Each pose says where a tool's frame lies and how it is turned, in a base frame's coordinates. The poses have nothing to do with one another.
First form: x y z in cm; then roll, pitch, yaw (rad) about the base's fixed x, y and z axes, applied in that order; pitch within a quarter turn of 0, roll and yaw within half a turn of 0.
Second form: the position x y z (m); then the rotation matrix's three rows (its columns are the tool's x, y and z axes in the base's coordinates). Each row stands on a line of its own. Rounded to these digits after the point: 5 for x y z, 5 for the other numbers.
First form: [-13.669 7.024 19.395 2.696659 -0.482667 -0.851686]
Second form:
-0.13669 0.07024 0.19395
0.58346 -0.81073 -0.04786
-0.66644 -0.44428 -0.59873
0.46414 0.38123 -0.79952

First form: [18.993 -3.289 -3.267 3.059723 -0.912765 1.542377]
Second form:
0.18993 -0.03289 -0.03267
0.01738 0.99441 0.10415
0.61131 -0.09300 0.78591
0.79120 0.05001 -0.60951

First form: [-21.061 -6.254 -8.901 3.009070 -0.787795 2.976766]
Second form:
-0.21061 -0.06254 -0.08901
-0.69585 0.25503 -0.67138
0.11574 0.96243 0.24563
0.70880 0.09321 -0.69922

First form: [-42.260 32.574 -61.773 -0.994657 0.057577 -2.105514]
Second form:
-0.42260 0.32574 -0.61773
-0.50875 0.49334 0.70554
-0.85899 -0.23610 -0.45431
-0.05755 -0.83718 0.54389

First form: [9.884 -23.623 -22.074 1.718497 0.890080 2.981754]
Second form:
0.09884 -0.23623 -0.22074
-0.62133 -0.73544 0.27033
0.10017 0.26763 0.95830
-0.77712 0.62250 -0.09262

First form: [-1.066 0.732 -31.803 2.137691 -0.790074 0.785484]
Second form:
-0.01066 0.00732 -0.31803
0.49761 -0.04396 0.86628
0.49770 -0.80348 -0.32666
0.71041 0.59370 -0.37795

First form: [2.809 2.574 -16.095 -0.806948 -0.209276 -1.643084]
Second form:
0.02809 0.02574 -0.16095
-0.07065 0.67906 0.73067
-0.97563 -0.19960 0.09117
0.20775 -0.70642 0.67661

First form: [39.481 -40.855 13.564 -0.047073 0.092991 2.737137]
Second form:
0.39481 -0.40855 0.13564
-0.91534 -0.38907 -0.10379
0.39182 -0.92002 -0.00676
-0.09286 -0.04685 0.99458

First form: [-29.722 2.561 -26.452 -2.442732 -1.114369 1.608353]
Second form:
-0.29722 0.02561 -0.26452
-0.01655 0.74335 -0.66870
0.44043 0.60583 0.66257
0.89763 -0.28355 -0.33742

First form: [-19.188 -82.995 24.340 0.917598 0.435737 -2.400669]
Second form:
-0.19188 -0.82995 0.24340
-0.66890 0.16288 -0.72529
-0.61190 -0.67465 0.41282
-0.42208 0.71994 0.55094

